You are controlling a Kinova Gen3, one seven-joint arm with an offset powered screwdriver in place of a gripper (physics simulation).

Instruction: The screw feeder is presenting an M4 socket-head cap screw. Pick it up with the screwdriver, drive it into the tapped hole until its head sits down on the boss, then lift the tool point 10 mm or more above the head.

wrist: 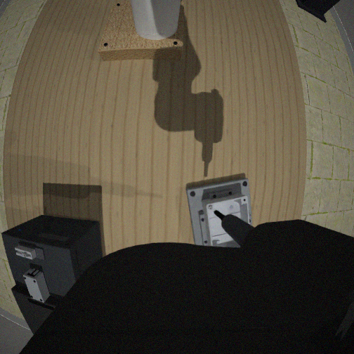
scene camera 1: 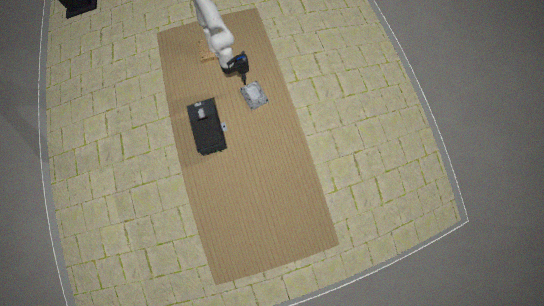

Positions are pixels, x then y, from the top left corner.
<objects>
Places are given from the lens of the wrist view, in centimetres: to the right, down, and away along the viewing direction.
black screw feeder (wrist: 60, 268): -17, 14, 22
grey fixture plate (wrist: 201, 191): 5, 3, 35
The marked spots on the black screw feeder and the grey fixture plate are 29 cm apart.
</objects>
